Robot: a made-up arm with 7 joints.
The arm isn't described. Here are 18 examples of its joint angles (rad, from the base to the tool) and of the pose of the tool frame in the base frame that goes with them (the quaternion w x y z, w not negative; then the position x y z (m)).
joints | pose
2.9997 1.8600 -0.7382 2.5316 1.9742 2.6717 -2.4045 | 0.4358 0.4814 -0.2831 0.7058 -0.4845 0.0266 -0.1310
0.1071 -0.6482 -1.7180 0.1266 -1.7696 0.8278 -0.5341 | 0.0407 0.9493 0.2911 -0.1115 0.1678 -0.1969 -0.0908
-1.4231 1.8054 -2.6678 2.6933 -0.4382 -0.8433 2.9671 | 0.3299 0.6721 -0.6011 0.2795 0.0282 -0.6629 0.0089
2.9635 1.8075 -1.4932 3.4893 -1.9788 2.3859 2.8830 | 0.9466 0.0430 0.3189 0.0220 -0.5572 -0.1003 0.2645
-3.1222 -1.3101 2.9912 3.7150 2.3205 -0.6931 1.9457 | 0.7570 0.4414 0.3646 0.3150 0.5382 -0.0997 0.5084
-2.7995 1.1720 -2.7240 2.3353 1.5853 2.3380 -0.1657 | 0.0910 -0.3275 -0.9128 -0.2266 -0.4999 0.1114 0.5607
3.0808 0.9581 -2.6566 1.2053 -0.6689 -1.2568 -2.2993 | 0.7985 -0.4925 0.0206 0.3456 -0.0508 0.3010 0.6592
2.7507 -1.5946 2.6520 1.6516 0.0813 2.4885 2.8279 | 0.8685 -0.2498 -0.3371 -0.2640 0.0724 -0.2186 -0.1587
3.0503 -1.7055 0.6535 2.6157 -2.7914 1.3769 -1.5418 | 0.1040 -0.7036 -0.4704 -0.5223 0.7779 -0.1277 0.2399
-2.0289 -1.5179 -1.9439 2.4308 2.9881 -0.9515 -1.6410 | 0.1443 -0.8557 0.0883 0.4890 -0.1037 0.5539 0.0645
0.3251 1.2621 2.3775 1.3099 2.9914 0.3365 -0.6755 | 0.2924 -0.2791 0.2286 0.8856 -0.1617 0.3916 0.6440
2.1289 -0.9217 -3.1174 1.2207 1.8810 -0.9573 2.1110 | 0.0387 -0.7599 -0.4918 0.4233 0.0467 -0.3878 -0.0563
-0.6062 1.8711 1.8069 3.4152 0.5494 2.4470 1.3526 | 0.7951 -0.3619 0.2106 0.4387 0.4775 -0.3206 0.1293
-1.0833 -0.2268 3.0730 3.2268 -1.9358 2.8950 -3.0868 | 0.1580 -0.0076 0.9859 -0.0540 0.1146 0.0596 0.6946
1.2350 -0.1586 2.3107 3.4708 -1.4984 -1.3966 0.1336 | 0.6084 0.3249 0.6128 -0.3857 0.1585 -0.1685 0.6623
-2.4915 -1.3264 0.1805 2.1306 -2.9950 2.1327 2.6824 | 0.3273 -0.5303 0.7642 0.1662 0.4748 0.3369 0.6112
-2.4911 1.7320 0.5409 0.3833 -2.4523 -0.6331 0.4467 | 0.3943 -0.5241 0.0665 -0.7520 0.2760 -0.0228 0.1473
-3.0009 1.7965 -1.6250 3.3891 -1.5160 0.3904 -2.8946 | 0.7175 0.0219 -0.6488 0.2525 -0.6820 -0.2600 -0.0203
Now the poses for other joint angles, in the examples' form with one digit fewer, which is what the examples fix.
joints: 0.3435 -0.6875 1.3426 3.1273 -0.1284 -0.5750 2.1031
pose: 0.820 0.278 -0.394 0.308 -0.385 -0.334 0.678
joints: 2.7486 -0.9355 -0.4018 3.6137 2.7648 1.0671 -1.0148
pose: 0.467 0.850 0.244 -0.019 0.581 -0.407 0.351
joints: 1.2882 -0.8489 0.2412 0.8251 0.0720 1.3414 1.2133
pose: 0.141 -0.978 -0.128 -0.089 0.003 0.401 0.409
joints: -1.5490 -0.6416 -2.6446 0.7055 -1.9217 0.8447 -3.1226
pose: 0.204 -0.899 -0.305 -0.240 -0.216 0.273 -0.180
